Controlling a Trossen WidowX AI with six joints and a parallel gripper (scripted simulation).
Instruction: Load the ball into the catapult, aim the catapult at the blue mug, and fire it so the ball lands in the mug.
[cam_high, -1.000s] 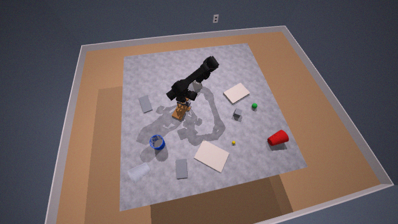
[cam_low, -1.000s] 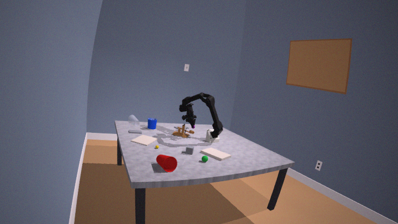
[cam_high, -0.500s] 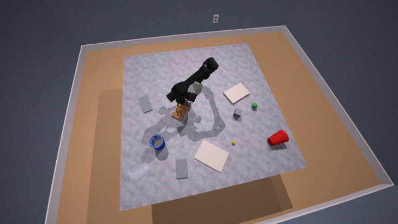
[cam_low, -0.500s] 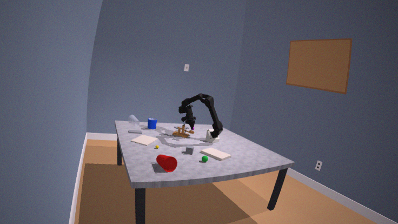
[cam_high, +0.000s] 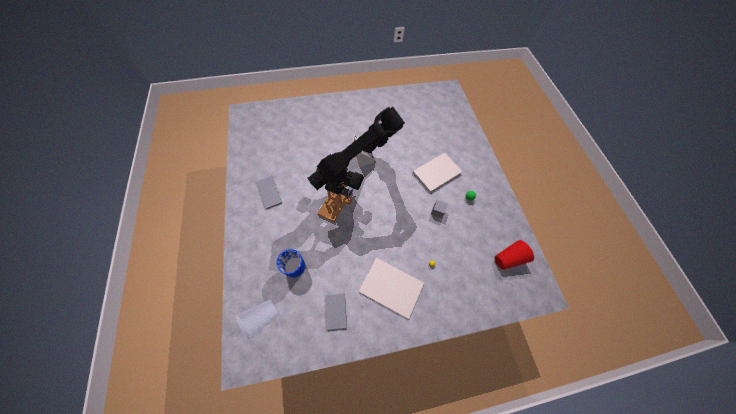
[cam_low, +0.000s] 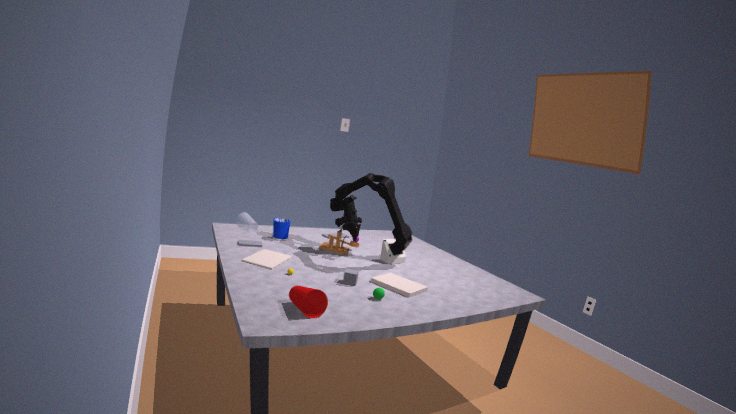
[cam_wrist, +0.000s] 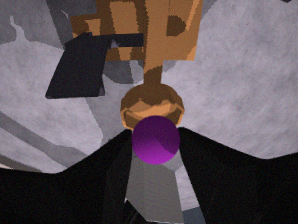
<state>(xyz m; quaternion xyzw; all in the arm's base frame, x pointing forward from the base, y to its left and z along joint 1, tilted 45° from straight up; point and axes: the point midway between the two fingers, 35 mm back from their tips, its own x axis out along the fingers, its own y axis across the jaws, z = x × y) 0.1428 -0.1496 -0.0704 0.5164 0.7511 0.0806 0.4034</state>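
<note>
Right now the purple ball is 1 cm above my gripper tip. Round my gripper tip: blue mug: 28 cm ahead, 30 cm to the right, 4 cm below; then grey cube: 25 cm ahead, 35 cm to the left, 5 cm below; then wooden catapult: 5 cm ahead, 3 cm to the right, 2 cm below.
</note>
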